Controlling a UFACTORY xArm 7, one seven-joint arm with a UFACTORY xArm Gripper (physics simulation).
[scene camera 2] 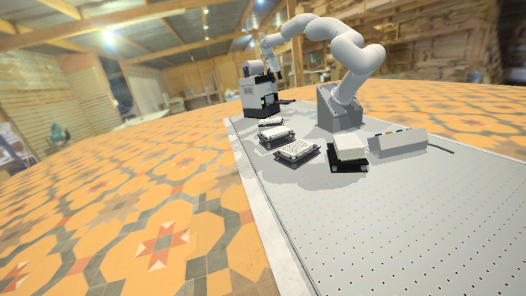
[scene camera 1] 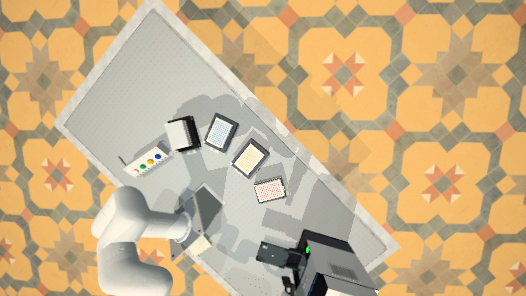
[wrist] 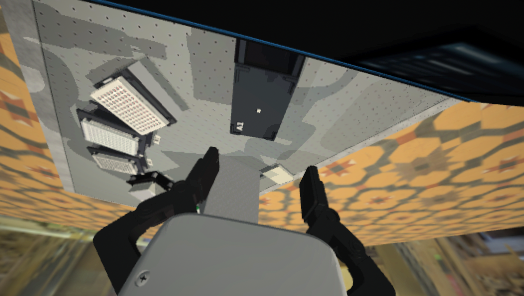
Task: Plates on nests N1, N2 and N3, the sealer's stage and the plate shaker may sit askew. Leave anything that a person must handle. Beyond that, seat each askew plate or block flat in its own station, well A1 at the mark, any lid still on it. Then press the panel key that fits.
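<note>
My gripper is open and empty, high beside the sealer. The sealer's dark stage bears no plate; its A1 mark shows in the wrist view. A red-welled plate, a yellow-welled plate and a blue-welled plate lie on dark nests; their exact seating is hard to tell. A thick white block sits raised and off-centre on the black shaker. A cream plate lies by the arm's base at the table edge.
The sealer stands at one table end, with a green light. The key panel has green, yellow and blue keys and stands beyond the shaker. The grey arm base stands at the table's edge.
</note>
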